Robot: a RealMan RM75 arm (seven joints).
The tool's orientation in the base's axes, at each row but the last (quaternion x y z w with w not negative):
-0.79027, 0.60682, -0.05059, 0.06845
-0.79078, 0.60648, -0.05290, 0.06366
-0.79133, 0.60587, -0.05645, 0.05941
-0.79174, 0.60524, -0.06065, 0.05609
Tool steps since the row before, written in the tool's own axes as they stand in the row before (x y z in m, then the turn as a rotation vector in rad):
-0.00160, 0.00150, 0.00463, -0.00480, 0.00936, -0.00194
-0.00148, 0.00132, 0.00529, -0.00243, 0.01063, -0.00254
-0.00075, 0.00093, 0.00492, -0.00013, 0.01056, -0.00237
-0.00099, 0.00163, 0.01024, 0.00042, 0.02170, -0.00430
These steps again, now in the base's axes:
-0.00109, 0.00138, -0.00481, -0.01047, 0.00217, 0.00034
-0.00079, 0.00128, -0.00544, -0.01116, -0.00047, 0.00074
-0.00029, 0.00061, -0.00502, -0.01047, -0.00267, 0.00062
-0.00013, 0.00069, -0.01039, -0.02125, -0.00614, 0.00073

